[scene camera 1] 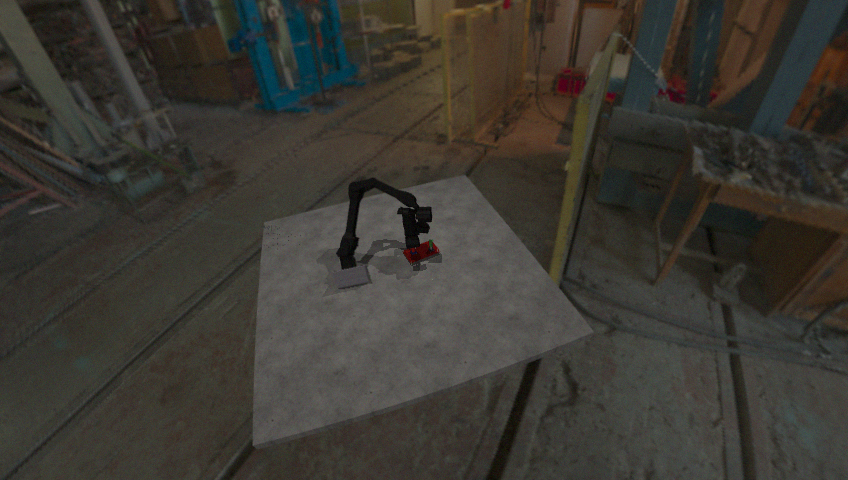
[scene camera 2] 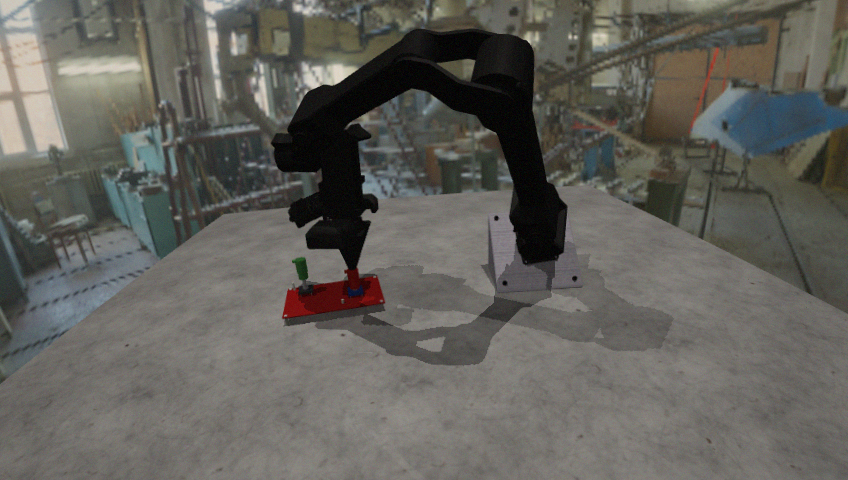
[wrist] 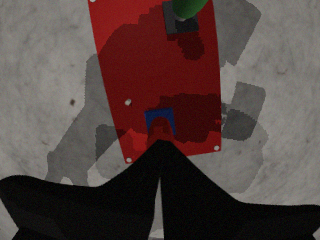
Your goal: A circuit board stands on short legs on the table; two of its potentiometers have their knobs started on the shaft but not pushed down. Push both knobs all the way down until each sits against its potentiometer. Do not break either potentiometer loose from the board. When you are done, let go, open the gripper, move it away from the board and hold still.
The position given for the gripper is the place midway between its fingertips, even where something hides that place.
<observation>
In view: the gripper [scene camera 2: 352, 269].
The gripper is seen too in the wrist view [wrist: 162, 146].
</observation>
